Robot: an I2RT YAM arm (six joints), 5 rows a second.
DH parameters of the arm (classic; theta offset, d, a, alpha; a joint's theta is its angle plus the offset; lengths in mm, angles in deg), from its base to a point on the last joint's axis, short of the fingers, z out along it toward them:
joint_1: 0 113.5 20 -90
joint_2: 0 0 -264 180
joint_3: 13.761 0 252.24 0
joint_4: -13.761 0 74 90
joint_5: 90 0 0 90
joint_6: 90 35.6 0 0
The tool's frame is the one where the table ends.
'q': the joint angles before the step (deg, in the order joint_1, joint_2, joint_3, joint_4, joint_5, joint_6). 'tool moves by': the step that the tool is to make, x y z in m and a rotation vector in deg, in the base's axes. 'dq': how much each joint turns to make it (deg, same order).
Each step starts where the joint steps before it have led.
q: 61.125 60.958 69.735 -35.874 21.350 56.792
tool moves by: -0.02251 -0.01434 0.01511 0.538 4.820 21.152
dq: 0.047 -3.243 3.091 -7.084 -20.810 -5.834
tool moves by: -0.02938 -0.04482 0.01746 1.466 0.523 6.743
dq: 0.041 -7.835 2.335 -9.233 -6.487 -2.049
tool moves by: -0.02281 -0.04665 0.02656 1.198 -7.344 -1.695
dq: 0.003 -5.576 6.224 -7.528 3.998 -4.618
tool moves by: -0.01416 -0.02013 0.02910 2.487 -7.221 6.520
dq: 0.019 0.037 7.772 -2.579 -4.350 -7.064
